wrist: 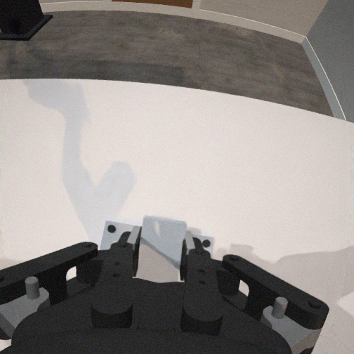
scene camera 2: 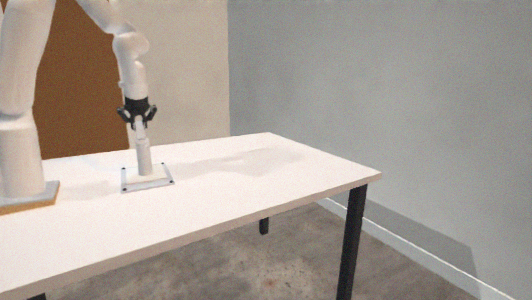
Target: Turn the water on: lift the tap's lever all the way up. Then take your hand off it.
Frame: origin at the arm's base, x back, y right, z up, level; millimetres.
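Where they show: gripper, fingertip midpoint: (scene camera 2: pixel 139 129); arm's base at its link origin: (scene camera 2: pixel 25 192).
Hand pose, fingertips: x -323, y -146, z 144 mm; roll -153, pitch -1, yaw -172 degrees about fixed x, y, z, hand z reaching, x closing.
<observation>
Things, the pixels of their top centre, and the offset from my fingertips. "spot": a spot on its surface instead. Level surfaces: height alone.
- white upright column at a spot on its surface: (scene camera 2: pixel 144 159) spot: dx -10, dy +111, dz -90 mm
- square base plate at its top centre: (scene camera 2: pixel 146 174) dx -8, dy +87, dz -156 mm
- white table at its surface level: dz -168 mm
The tap is a white upright column (scene camera 2: pixel 144 159) on a square base plate (scene camera 2: pixel 150 186) (wrist: pixel 106 237) with dark bolts at its corners. Its pale flat lever (scene camera 2: pixel 141 132) (wrist: pixel 163 240) rises from the top of the column and is tilted up, leaning a little left in the scene view. My gripper (scene camera 2: pixel 139 125) (wrist: pixel 160 240) is above the column, pointing down, with its two fingers shut on the lever, one on each side. The lever's upper part is partly hidden by the fingers in the scene view. The column is hidden behind the lever and gripper in the wrist view.
The tap stands on a white table (scene camera 2: pixel 240 195) (wrist: pixel 225 150) with dark legs (scene camera 2: pixel 352 240). The arm's base column (scene camera 2: pixel 22 160) stands to the left on a mounting plate (scene camera 2: pixel 50 194). A grey wall (scene camera 2: pixel 390 100) is beyond the table's right side.
</observation>
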